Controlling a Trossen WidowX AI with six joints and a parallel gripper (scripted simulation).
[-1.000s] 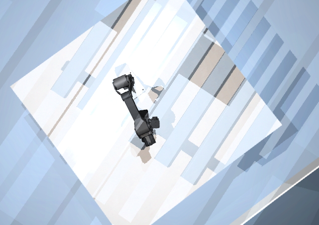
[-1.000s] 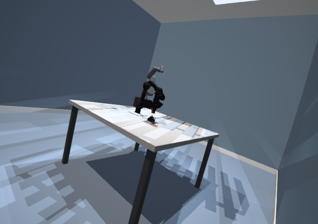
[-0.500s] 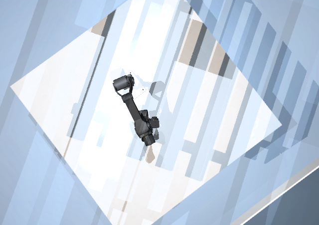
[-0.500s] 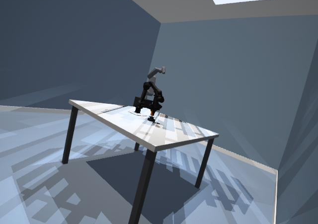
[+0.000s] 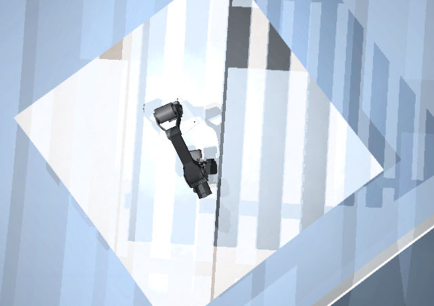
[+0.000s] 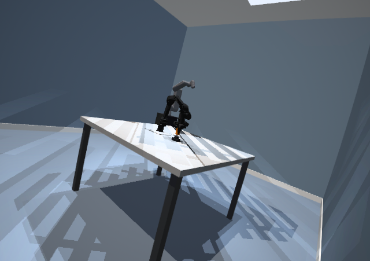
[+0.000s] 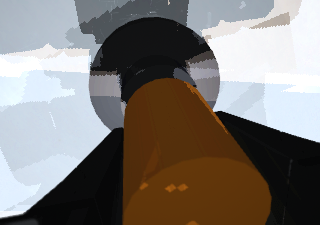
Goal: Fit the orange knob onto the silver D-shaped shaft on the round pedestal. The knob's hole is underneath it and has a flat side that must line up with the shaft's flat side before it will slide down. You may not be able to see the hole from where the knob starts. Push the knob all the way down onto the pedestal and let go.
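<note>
Right now my gripper tip is 40 mm below the orange knob. Round my gripper tip: dark round pedestal: 40 mm below.
</note>
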